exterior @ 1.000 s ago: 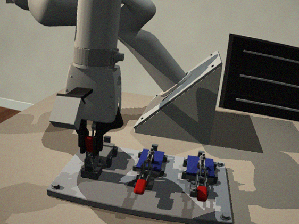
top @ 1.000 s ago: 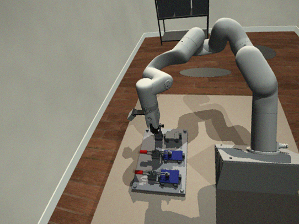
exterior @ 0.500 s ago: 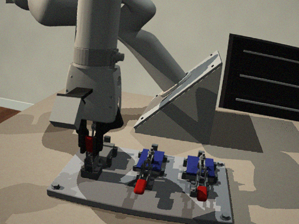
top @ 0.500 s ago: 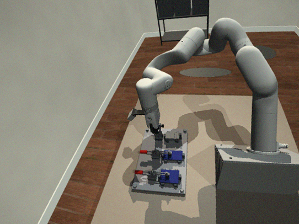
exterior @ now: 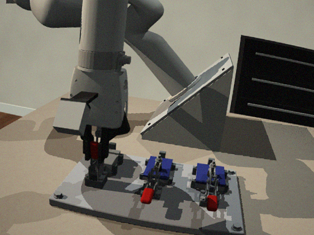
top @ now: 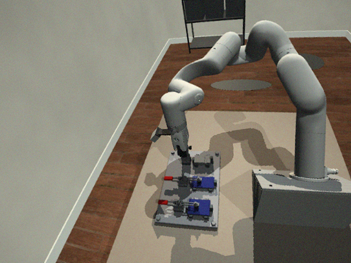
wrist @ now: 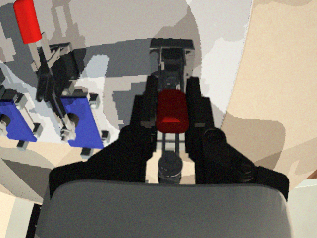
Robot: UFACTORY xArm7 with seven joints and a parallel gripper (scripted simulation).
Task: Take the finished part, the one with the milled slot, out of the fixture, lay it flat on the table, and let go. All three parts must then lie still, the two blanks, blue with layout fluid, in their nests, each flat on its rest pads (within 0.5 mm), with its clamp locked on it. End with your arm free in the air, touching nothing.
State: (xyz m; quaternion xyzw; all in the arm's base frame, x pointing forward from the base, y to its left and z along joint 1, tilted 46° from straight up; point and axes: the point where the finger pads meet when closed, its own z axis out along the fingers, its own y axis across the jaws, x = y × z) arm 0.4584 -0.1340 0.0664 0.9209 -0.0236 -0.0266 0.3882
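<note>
Right now the grey finished part is 9 cm behind my hand and 6 cm below it. Round my hand: grey fixture plate: 11 cm to the left, 8 cm below, 3 cm behind; blue blank: 11 cm to the left, 9 cm behind, 6 cm below.
</note>
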